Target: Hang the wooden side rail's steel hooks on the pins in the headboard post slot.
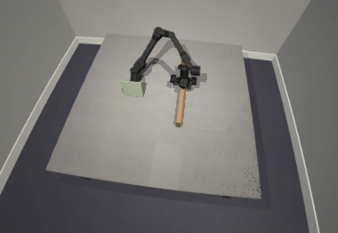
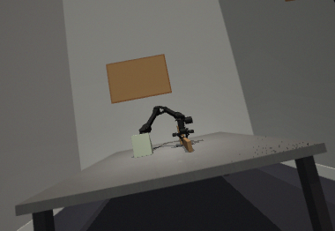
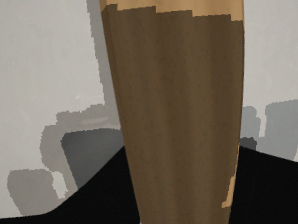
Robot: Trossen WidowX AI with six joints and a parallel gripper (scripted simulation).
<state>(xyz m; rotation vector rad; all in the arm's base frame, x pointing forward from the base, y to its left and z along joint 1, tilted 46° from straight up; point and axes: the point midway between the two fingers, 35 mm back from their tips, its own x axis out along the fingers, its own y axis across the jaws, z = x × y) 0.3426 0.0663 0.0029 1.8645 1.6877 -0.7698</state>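
The wooden headboard post is 1 cm ahead of my gripper tip, 15 cm to the left of it and 7 cm above it.
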